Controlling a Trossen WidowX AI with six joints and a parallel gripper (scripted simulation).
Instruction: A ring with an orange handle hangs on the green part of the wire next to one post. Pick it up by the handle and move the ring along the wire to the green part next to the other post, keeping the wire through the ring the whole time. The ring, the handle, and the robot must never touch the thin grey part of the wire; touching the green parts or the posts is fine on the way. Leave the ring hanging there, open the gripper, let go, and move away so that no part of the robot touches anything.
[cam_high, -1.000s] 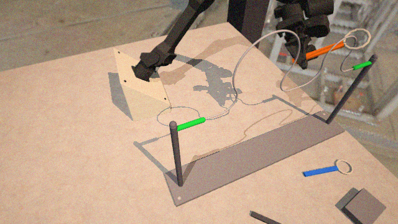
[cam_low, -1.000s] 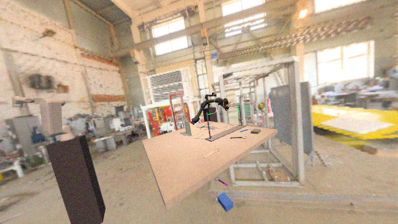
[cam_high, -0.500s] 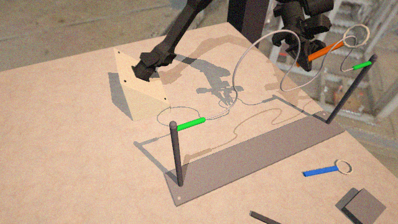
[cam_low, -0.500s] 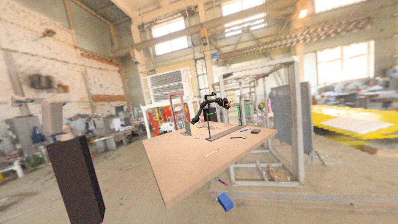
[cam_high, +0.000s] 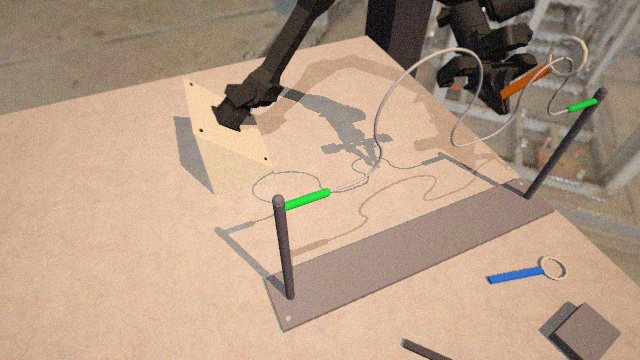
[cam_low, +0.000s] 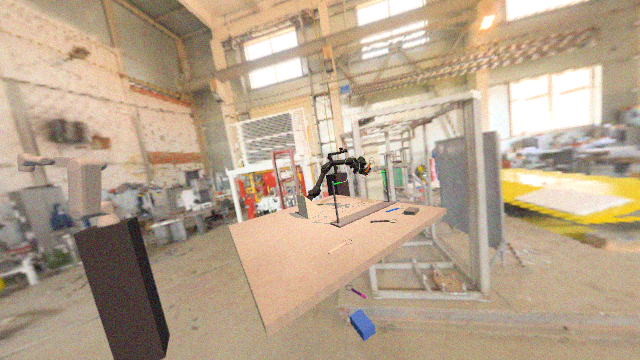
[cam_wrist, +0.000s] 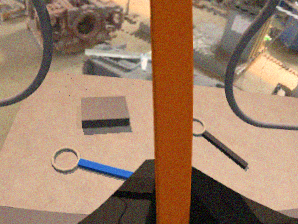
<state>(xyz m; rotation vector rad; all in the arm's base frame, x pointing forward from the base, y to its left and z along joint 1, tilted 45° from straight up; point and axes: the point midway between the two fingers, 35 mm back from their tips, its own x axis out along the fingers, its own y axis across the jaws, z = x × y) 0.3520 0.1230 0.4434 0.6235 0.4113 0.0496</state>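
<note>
Now: gripper tip 8 cm below the orange-handled ring, 1 cm to the right of it and 1 cm short of it. Also, from my gripper tip: dark-handled ring 29 cm below, 26 cm ahead, 20 cm to the right; then blue-handled ring 29 cm below, 19 cm ahead, 5 cm to the left; then grey block 32 cm ahead, 28 cm below, 3 cm to the left.
</note>
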